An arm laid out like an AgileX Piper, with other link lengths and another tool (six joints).
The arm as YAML. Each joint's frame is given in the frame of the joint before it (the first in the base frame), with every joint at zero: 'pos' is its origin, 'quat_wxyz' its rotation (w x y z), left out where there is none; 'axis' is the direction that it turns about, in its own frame. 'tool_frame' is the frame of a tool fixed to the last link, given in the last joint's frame.
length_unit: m
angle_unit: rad
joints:
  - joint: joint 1
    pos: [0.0, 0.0, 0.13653]
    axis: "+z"
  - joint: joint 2
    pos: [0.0, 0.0, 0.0]
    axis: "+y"
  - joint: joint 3
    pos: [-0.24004, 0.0, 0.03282]
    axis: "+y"
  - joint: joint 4
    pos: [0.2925, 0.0, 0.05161]
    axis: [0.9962, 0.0, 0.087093]
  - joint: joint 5
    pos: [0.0, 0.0, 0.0]
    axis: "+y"
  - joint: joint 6
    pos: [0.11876, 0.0, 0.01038]
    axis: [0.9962, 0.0, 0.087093]
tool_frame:
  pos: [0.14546, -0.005, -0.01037]
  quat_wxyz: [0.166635, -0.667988, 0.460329, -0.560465]
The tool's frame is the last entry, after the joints.
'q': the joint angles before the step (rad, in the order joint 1, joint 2, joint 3, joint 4, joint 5, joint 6). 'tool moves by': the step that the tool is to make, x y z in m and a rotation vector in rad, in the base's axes. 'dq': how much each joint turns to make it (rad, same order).
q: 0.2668, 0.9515, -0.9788, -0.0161, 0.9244, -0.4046
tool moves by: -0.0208, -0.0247, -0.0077, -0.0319, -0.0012, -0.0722
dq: -0.0001, -0.1055, 0.0857, -0.0880, 0.0310, 0.0816
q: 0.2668, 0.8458, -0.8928, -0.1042, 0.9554, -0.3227
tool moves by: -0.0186, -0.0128, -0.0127, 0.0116, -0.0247, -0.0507
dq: 0.0002, -0.1267, 0.1210, -0.0406, -0.0147, 0.0656
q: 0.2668, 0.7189, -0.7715, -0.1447, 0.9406, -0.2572
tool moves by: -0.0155, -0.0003, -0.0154, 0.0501, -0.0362, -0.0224
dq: 0.0003, -0.1359, 0.1319, 0.0095, -0.0398, 0.0425
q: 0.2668, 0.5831, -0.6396, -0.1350, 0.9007, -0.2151
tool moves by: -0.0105, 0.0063, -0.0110, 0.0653, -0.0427, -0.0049
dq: -0.0003, -0.1241, 0.1103, 0.0361, -0.0428, 0.0226
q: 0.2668, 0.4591, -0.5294, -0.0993, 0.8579, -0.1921
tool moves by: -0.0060, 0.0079, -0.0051, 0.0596, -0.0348, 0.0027
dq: -0.0003, -0.0894, 0.0714, 0.0415, -0.0309, 0.0101
